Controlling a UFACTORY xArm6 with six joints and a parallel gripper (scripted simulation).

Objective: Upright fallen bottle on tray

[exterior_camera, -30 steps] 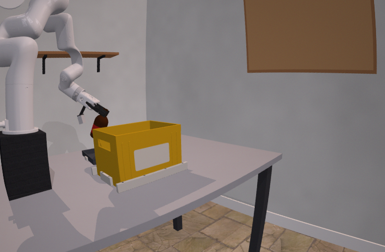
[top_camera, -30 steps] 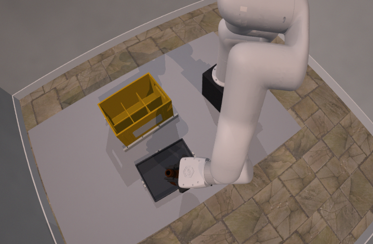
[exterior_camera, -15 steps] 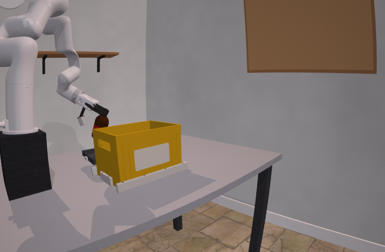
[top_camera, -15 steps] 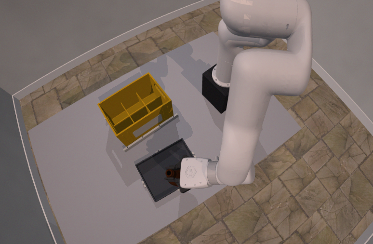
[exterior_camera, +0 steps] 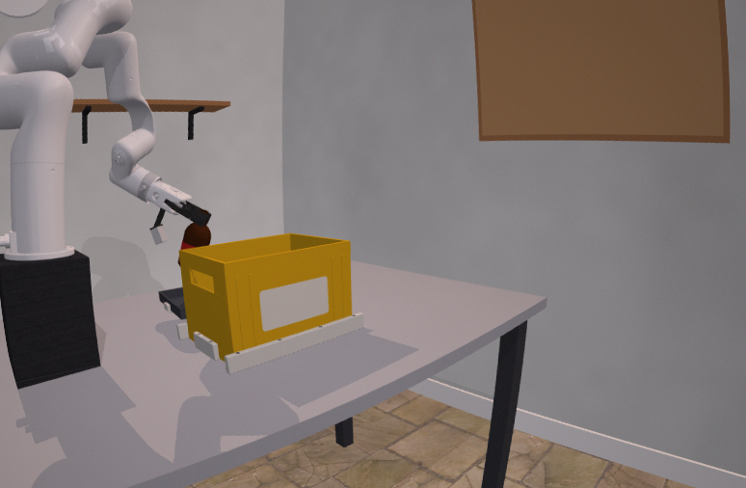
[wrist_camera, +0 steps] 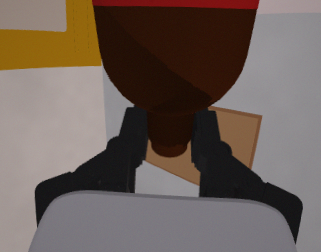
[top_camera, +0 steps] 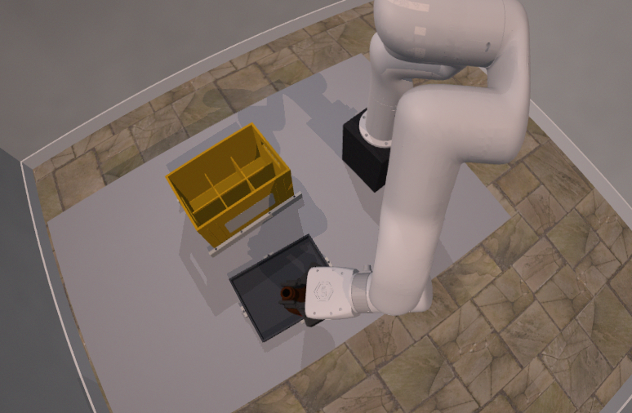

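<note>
My gripper is now 60 mm above the brown bottle, 10 mm to the right of it and 10 mm past it. Also, from my hand: yellow crate: 350 mm to the right, 120 mm below, 10 mm behind; then dark tray: 200 mm below, 60 mm to the right.
</note>
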